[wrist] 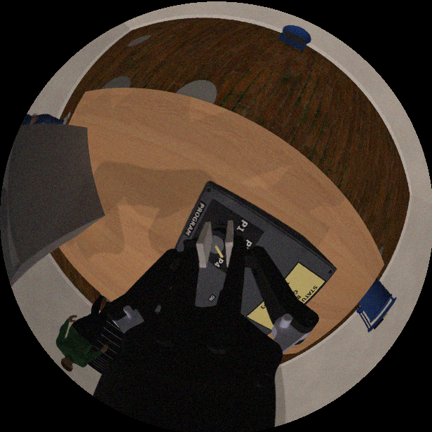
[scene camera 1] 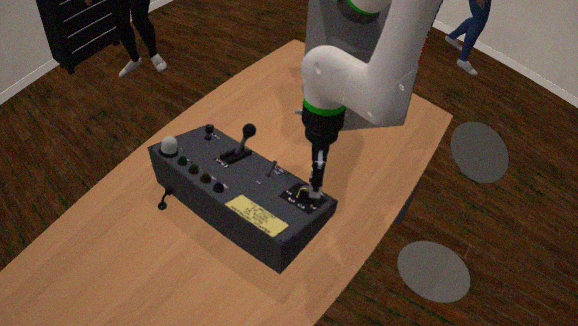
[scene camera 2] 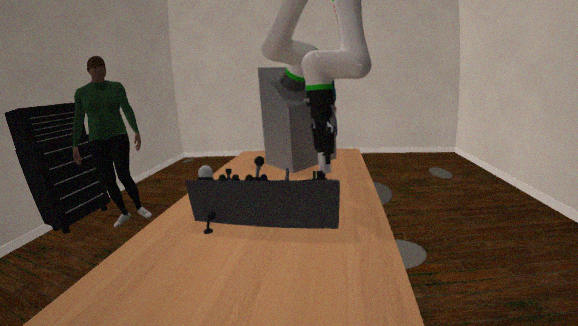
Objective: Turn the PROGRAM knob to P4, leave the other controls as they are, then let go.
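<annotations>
The gripper's there in the wrist view [219, 230], and you get it in scene camera 1 and scene camera 2 as well. On the gripper, [scene camera 1: 317, 171] and [scene camera 2: 330, 136] are the same spot. There's a control box too, and on that box [wrist: 305, 269] is the same spot as [scene camera 1: 284, 228].
</annotations>
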